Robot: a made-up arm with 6 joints.
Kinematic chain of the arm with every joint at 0, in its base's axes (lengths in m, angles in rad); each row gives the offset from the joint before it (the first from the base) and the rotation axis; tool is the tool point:
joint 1: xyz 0 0 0.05 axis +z
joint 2: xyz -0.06 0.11 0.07 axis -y
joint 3: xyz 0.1 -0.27 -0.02 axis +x
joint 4: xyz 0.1 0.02 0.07 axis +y
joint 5: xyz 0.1 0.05 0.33 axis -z
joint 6: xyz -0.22 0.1 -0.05 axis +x
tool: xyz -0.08 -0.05 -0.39
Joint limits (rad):
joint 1: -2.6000..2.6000
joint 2: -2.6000..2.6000
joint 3: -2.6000..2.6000
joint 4: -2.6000..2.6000
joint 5: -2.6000..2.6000
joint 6: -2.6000..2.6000
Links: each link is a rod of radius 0.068 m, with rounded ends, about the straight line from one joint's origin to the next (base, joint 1, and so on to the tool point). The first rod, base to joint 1, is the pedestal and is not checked.
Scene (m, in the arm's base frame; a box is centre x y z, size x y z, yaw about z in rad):
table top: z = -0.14
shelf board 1: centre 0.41 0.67 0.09 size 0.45 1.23 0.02 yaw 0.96
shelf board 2: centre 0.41 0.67 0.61 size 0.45 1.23 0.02 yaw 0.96
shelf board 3: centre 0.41 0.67 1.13 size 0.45 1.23 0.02 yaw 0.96
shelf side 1: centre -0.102 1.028 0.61 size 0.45 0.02 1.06 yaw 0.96
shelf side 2: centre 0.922 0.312 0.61 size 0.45 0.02 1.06 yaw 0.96
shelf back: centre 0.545 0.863 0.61 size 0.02 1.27 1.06 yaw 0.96
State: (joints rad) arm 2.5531 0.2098 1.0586 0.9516 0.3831 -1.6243
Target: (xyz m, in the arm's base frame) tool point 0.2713 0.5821 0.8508
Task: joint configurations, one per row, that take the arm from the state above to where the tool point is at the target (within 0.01 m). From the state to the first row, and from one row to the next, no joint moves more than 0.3 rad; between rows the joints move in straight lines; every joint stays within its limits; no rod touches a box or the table.
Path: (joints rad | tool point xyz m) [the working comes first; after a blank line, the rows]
Joints at the target: 2.6000 0.9278 1.3974 0.9882 0.8970 -2.6000
Straight joint move there: touches shelf board 2.

1: 2.5766 -0.0359 0.8749 1.0453 0.4681 -1.3397 | 0.1156 0.5652 0.3366
2: 2.6000 -0.2816 0.6912 1.1390 0.5530 -1.0552 | 0.0324 0.4561 0.3381
3: 2.6000 -0.0226 0.7554 1.1656 0.6852 -1.3067 | 0.0298 0.4979 0.4450
4: 2.6000 0.2364 0.8196 1.1922 0.8173 -1.5582 | 0.0399 0.5046 0.5763
5: 2.6000 0.4955 0.8838 1.2188 0.9495 -1.8097 | 0.0724 0.4671 0.7181
6: 2.6000 0.7545 0.9480 1.2454 1.0816 -2.0612 | 0.1313 0.3822 0.8508
7: 2.6000 0.8412 1.1727 1.1168 0.9893 -2.3306 | 0.2056 0.4885 0.8611
8: 2.6000 0.9278 1.3974 0.9882 0.8970 -2.6000 | 0.2713 0.5821 0.8508

